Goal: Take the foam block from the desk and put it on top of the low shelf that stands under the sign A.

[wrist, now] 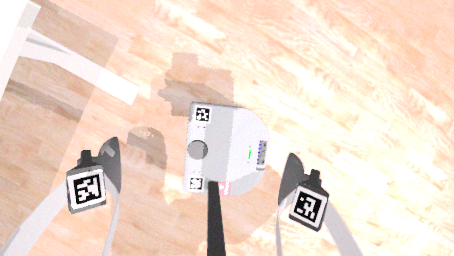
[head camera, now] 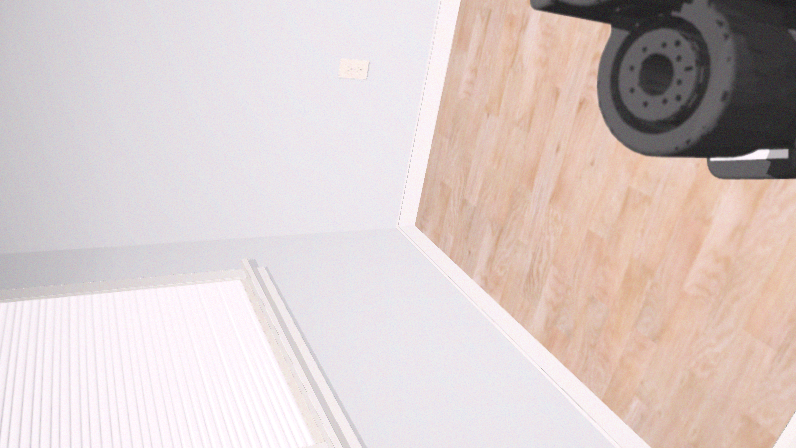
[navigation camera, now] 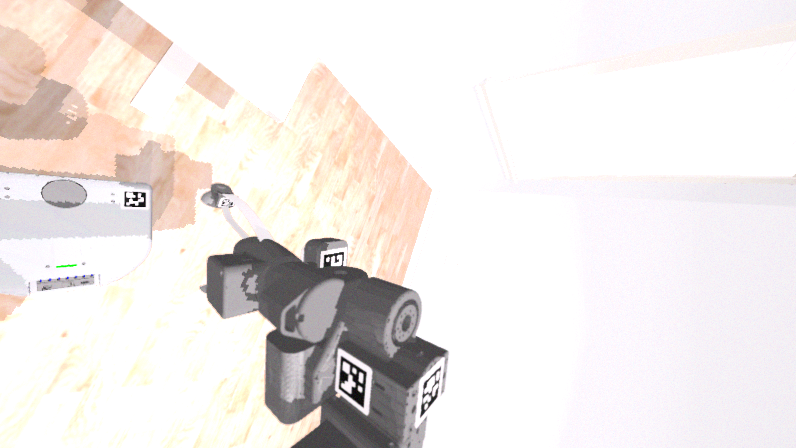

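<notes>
The foam block, the low shelf and the sign A do not show in these views. Part of a white piece of furniture, perhaps the desk, shows at the upper left of the wrist view, with a white leg or foot over the floor. My gripper is open, its two fingertips far apart with no object between them. It hangs high above the floor, with my robot base seen below between the fingers. In the navigation view one fingertip shows beyond the dark wrist, and the other is hidden.
In the head view a pale wall has an outlet, and a window with blinds is at the lower left. The walls meet the wooden floor in a corner. My robot base stands on the floor.
</notes>
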